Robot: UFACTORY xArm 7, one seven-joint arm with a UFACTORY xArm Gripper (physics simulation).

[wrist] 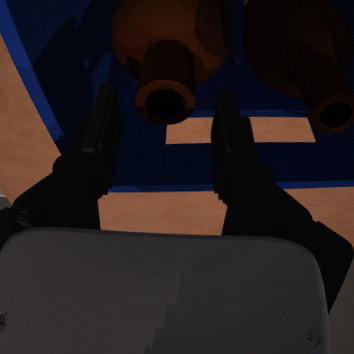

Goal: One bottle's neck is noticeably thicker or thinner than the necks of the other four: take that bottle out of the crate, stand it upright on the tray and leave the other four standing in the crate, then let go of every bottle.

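Frame: origin at the arm's base, x ahead, y up, z right, level; metres.
Where they show: gripper, fingertip midpoint: [166,106].
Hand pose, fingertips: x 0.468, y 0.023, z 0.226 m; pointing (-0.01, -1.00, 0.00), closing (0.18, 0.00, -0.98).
After its pixels a point has its place.
A brown bottle [168,65] {x 0.445, y 0.022, z 0.222 m} stands in the blue crate [145,165] {x 0.501, y 0.032, z 0.243 m}, its neck and dark mouth pointing toward the camera. My gripper [166,106] {x 0.468, y 0.023, z 0.226 m} is open, with one finger to the left and one to the right of this bottle's neck; gaps show on both sides. A second brown bottle [295,45] {x 0.453, y -0.005, z 0.158 m} stands to the right in the crate, outside the right finger, and its neck looks narrower than the first one's. The other bottles and the tray do not show clearly.
The crate's near wall has a rectangular handle opening just beyond the right finger. The crate's left rim [30,77] {x 0.425, y 0.045, z 0.271 m} runs along the left side. The wooden table [160,212] {x 0.858, y -0.130, z 0.308 m} shows in front of the crate and to its left.
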